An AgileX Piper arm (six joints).
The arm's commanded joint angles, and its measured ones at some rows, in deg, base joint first. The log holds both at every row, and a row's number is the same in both.
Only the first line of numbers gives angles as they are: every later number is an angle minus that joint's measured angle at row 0.
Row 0, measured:
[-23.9 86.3 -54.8 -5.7 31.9 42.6]
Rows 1 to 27, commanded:
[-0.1 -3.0 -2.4 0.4 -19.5 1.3]
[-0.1 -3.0 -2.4 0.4 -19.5 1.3]
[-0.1 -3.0 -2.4 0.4 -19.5 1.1]
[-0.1 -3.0 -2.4 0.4 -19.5 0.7]
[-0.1 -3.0 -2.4 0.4 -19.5 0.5]
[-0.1 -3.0 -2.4 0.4 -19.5 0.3]
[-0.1 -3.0 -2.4 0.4 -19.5 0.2]
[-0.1 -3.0 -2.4 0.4 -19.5 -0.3]
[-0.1 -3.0 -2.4 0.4 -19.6 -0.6]
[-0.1 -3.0 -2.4 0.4 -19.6 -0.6]
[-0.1 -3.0 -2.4 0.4 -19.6 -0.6]
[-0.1 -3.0 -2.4 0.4 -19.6 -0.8]
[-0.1 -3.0 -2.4 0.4 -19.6 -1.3]
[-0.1 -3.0 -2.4 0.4 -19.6 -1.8]
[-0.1 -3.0 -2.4 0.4 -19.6 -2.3]
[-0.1 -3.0 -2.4 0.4 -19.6 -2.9]
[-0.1 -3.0 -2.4 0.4 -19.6 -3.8]
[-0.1 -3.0 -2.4 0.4 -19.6 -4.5]
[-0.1 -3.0 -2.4 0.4 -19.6 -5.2]
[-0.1 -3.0 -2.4 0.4 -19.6 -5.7]
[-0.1 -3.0 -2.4 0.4 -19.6 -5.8]
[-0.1 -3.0 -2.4 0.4 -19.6 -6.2]
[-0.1 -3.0 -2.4 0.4 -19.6 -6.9]
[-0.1 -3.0 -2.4 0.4 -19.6 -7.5]
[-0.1 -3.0 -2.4 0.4 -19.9 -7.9]
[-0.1 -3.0 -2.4 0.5 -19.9 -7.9]
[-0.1 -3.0 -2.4 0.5 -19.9 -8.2]
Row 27, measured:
[-0.3 0.0 0.0 -0.3 0.7 -5.6]
